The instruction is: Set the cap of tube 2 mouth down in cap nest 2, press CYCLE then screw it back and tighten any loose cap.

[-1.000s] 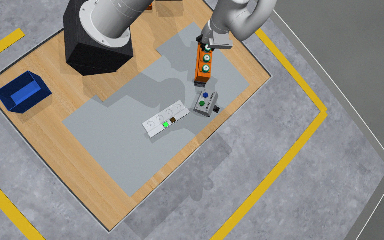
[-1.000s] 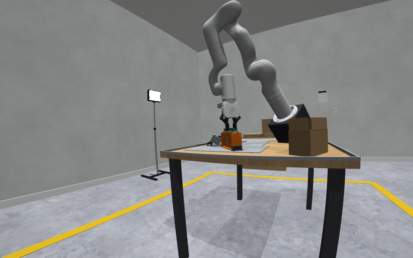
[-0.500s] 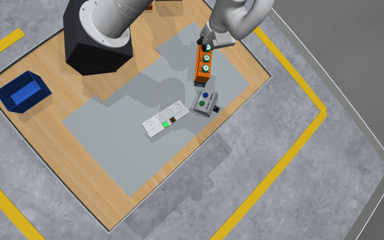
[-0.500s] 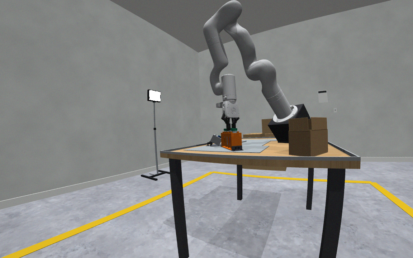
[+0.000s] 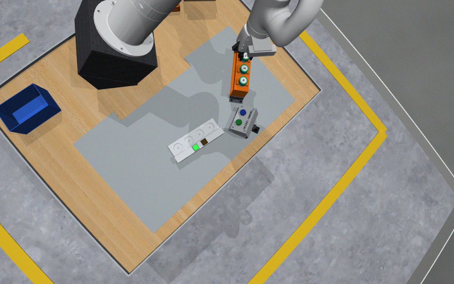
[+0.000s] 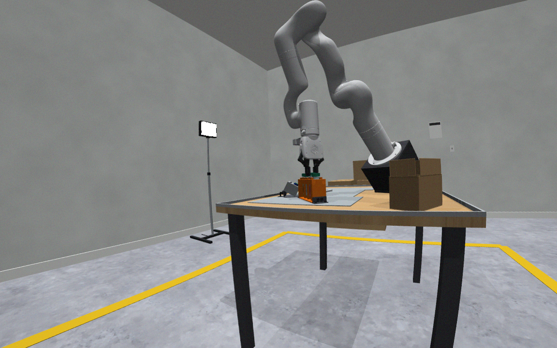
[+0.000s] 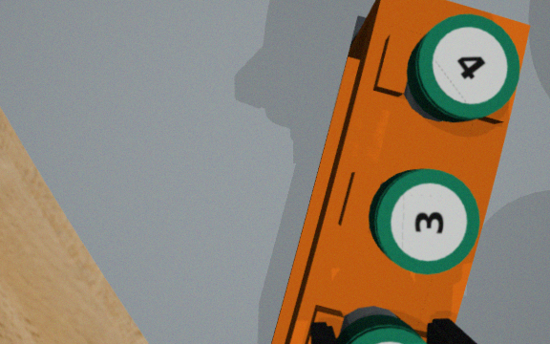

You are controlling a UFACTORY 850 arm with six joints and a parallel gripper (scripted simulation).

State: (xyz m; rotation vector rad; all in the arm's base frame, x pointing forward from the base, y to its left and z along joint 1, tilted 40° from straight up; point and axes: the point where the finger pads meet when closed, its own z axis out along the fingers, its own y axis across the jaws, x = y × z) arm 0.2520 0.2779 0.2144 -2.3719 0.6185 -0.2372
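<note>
Now: hand 10 mm above the green-rimmed cap. Also, from my hand: blue cycle key 180 mm ahead, 120 mm to the right, 60 mm below; then key housing 210 mm ahead, 130 mm to the right, 80 mm below; then green ready key 210 mm ahead, 160 mm to the right, 60 mm below.
</note>
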